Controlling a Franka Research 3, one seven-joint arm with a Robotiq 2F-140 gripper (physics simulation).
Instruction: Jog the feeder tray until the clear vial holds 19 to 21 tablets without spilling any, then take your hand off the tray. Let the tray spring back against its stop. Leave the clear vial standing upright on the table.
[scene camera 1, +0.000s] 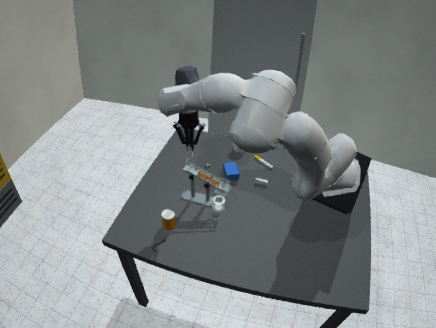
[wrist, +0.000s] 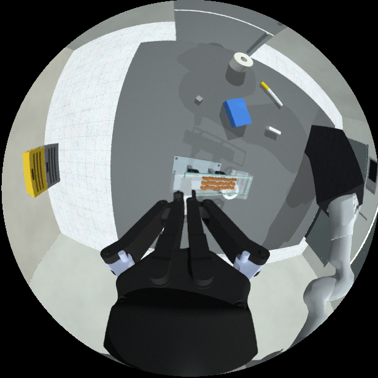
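The clear feeder tray (scene camera 1: 223, 187) (wrist: 243, 186) slopes on a stand with a light base plate (scene camera 1: 188, 196) (wrist: 182, 164). Orange tablets (scene camera 1: 209, 179) (wrist: 218, 183) lie in rows in it. The clear vial (scene camera 1: 218, 204) (wrist: 230, 195) stands upright on the table below the tray's lower end, partly hidden by the tray in the wrist view; its tablet count cannot be read. My gripper (scene camera 1: 189, 146) (wrist: 186, 185) is shut and empty, pointing down at the tray's upper end. Whether the fingertips touch the tray cannot be told.
A blue box (scene camera 1: 230, 171) (wrist: 237, 112), a yellow-capped marker (scene camera 1: 263, 161) (wrist: 271, 94), a small white piece (scene camera 1: 261, 181) (wrist: 273, 130) and a grey cube (scene camera 1: 207, 165) (wrist: 199, 99) lie behind. An orange bottle (scene camera 1: 168, 220) stands in front. A white roll (wrist: 242, 62) stands at the back.
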